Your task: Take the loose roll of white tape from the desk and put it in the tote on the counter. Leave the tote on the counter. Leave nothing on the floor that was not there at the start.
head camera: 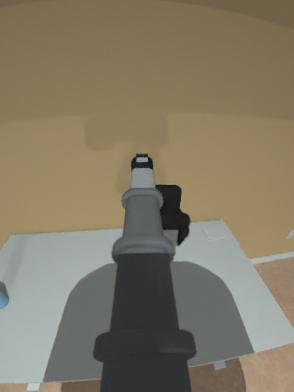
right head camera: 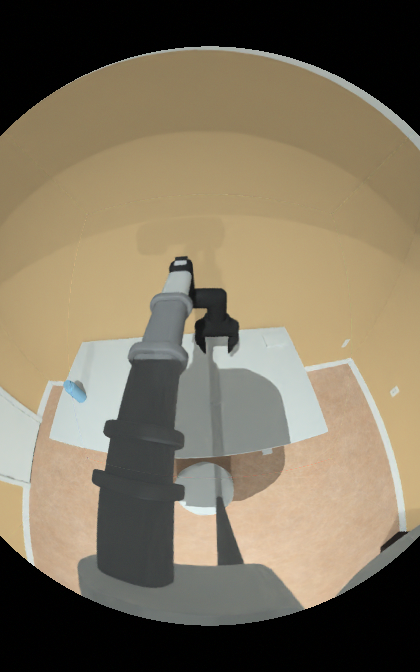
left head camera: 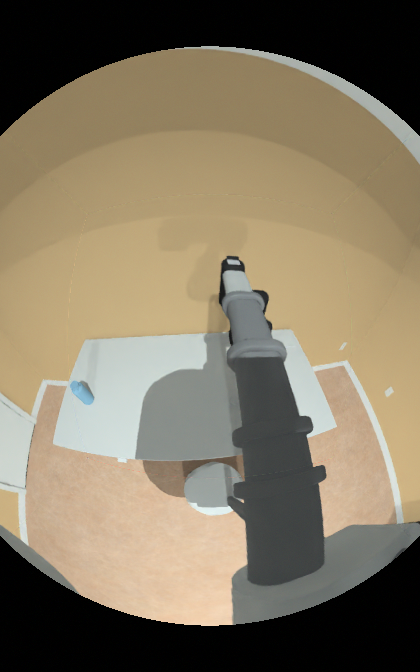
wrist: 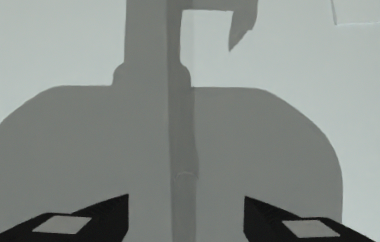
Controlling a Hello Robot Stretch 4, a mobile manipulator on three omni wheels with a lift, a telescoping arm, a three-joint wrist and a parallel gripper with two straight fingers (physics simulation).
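Places are measured from the robot's base along level axes (x left, y ahead, z down), in centimetres.
Pixels of known places: gripper, fingertip midpoint: (wrist: 186,213).
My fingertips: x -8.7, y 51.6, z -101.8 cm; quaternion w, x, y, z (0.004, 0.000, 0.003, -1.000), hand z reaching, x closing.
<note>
For each thing: its top centre in the pictures, then the offset to it from my fingertips. "pt": a spot on its surface instead. Level surfaces: height alone.
- white desk, surface height: dz +32.6 cm
- white tape, top centre: (wrist: 186,186) dx +0.0, dy -5.4, dz +30.2 cm
- blue bottle-like object, surface spot: (head camera: 2,296) pt dx +74.9, dy -8.8, dz +26.4 cm
- thin flat white item, top centre: (head camera: 215,232) dx -39.1, dy +34.8, dz +31.6 cm
The white desk (head camera: 30,260) (left head camera: 115,360) (right head camera: 102,365) (wrist: 50,40) stands against the tan wall. My gripper (right head camera: 217,350) (wrist: 186,213) is open and empty, pointing down above the desk's back half, right of the arm's end. In the wrist view a faint curved edge, possibly the roll of white tape (wrist: 186,174), shows in the dark shadow band, near the line between the fingertips. The roll cannot be made out clearly in the head views. The tote and the counter do not show in these views.
A blue bottle-like object (head camera: 2,296) (left head camera: 82,392) (right head camera: 75,391) is at the desk's left end. A thin flat white item (head camera: 214,231) (right head camera: 275,337) (wrist: 357,11) lies at the back right. A round stool (left head camera: 205,492) (right head camera: 205,490) stands at the desk's front edge.
</note>
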